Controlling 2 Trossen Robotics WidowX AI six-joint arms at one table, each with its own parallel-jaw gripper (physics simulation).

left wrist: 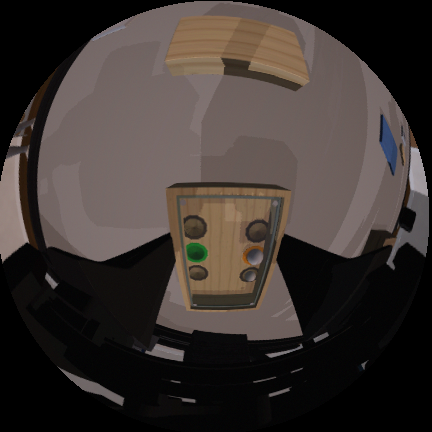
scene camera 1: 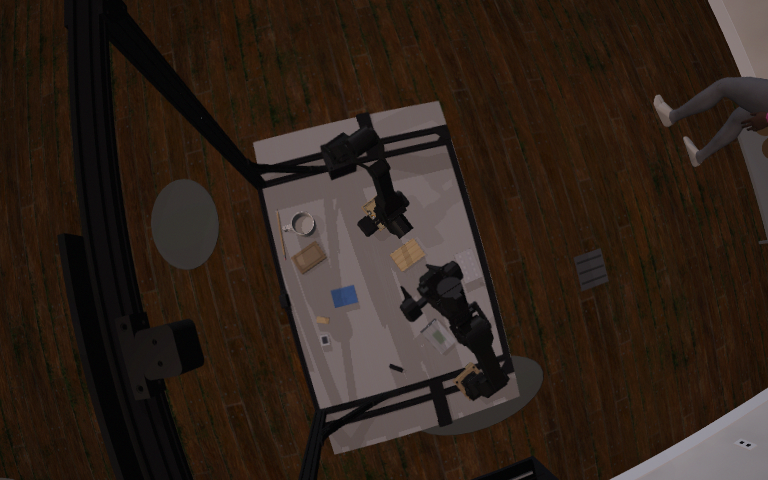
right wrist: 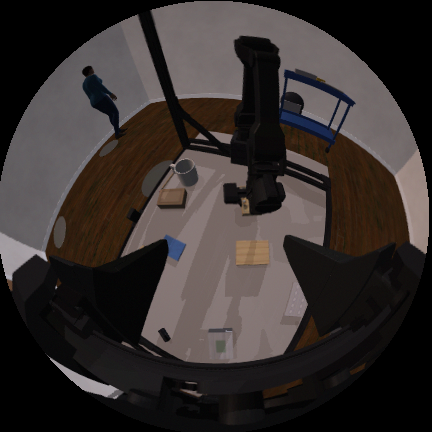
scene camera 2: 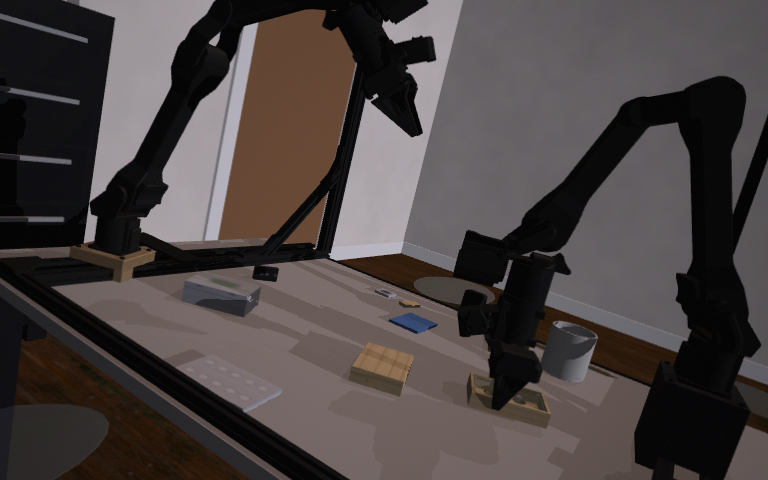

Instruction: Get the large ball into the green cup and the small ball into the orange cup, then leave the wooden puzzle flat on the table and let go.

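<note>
My left gripper is shut on the wooden puzzle and holds it by its long sides, low at the table. Under its clear lid the green cup is empty. A silver ball sits in the orange cup. A second silver ball sits in the plain cup just below it. I cannot tell which ball is larger. My right gripper is open and empty, high above the table.
A slatted wooden block lies between the arms. A blue pad, a grey mug, a second wooden box and a grey box are on the table.
</note>
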